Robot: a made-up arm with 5 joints.
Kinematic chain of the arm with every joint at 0, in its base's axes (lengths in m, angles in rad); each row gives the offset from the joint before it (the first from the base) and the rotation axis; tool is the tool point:
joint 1: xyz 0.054 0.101 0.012 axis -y
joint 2: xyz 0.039 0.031 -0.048 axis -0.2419 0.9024 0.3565
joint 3: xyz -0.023 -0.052 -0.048 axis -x
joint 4: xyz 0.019 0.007 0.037 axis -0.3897 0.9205 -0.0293
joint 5: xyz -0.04 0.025 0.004 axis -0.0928 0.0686 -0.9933
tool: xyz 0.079 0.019 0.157
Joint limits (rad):
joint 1: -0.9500..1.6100
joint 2: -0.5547..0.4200
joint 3: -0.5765..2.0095
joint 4: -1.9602..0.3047
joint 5: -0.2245..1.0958
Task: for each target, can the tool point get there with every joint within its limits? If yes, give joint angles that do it. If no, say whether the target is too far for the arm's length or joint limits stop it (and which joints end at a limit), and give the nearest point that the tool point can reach.
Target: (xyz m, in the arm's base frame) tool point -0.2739 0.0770 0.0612
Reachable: no: joint limits stop it (at a limit: joint 1, joint 2, joint 3, joint 5) | nearest point -0.1487 0.0749 0.0109 | short by 0.135 m
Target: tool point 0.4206 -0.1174 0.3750
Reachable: no: too far | nearest point 0.1773 0.0149 0.1340 | short by 0.367 m
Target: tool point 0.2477 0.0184 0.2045
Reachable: no: joint limits stop it (at a limit: joint 2, joint 3, joint 4) | nearest point 0.1817 0.0373 0.1389 | short by 0.095 m
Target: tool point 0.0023 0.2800 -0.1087
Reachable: yes | joints -0.6453 -0.1027 1.7851 -0.4134 0.4928
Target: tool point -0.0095 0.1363 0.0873
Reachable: yes | joints 0.5848 0.1980 0.3103 -0.7456 0.1108
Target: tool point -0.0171 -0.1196 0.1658
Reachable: no: joint limits stop it (at a limit: joint 2, joint 3, joint 5) | nearest point 0.0036 -0.0372 0.1210 | short by 0.096 m
